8 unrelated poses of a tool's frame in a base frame.
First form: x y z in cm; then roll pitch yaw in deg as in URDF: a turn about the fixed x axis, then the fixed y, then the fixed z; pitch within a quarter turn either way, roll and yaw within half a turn.
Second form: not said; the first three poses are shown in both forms.
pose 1, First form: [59.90 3.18 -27.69 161.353 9.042 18.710]
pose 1, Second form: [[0.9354 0.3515 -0.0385 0.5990], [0.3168 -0.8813 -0.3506 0.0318], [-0.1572 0.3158 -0.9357 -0.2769], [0 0 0 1]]
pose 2, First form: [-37.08 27.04 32.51 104.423 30.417 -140.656]
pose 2, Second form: [[-0.6669 -0.5371 -0.5165 -0.3708], [-0.5467 -0.1182 0.8289 0.2704], [-0.5063 0.8352 -0.2148 0.3251], [0 0 0 1]]
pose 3, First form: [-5.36 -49.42 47.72 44.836 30.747 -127.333]
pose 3, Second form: [[-0.5212 0.3452 -0.7805 -0.0536], [-0.6834 -0.7167 0.1393 -0.4942], [-0.5112 0.6060 0.6094 0.4772], [0 0 0 1]]
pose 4, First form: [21.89 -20.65 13.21 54.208 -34.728 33.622]
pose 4, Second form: [[0.6844 -0.7086 0.1717 0.2189], [0.4551 0.2311 -0.8599 -0.2065], [0.5697 0.6667 0.4807 0.1321], [0 0 0 1]]
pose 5, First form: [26.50 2.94 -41.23 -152.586 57.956 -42.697]
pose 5, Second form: [[0.3899 -0.8888 -0.2408 0.2650], [-0.3598 -0.3878 0.8486 0.0294], [-0.8476 -0.2443 -0.4710 -0.4123], [0 0 0 1]]
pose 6, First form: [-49.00 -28.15 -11.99 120.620 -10.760 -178.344]
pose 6, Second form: [[-0.9820 0.1459 -0.1199 -0.4900], [-0.0284 0.5138 0.8575 -0.2815], [0.1867 0.8454 -0.5004 -0.1199], [0 0 0 1]]
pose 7, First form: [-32.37 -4.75 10.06 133.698 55.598 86.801]
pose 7, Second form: [[0.0315 0.7231 0.6901 -0.3237], [0.5641 0.5571 -0.6095 -0.0475], [-0.8251 0.4085 -0.3903 0.1006], [0 0 0 1]]
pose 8, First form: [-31.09 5.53 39.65 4.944 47.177 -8.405]
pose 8, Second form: [[0.6724 0.2082 0.7103 -0.3109], [-0.0994 0.9763 -0.1921 0.0553], [-0.7335 0.0586 0.6772 0.3965], [0 0 0 1]]
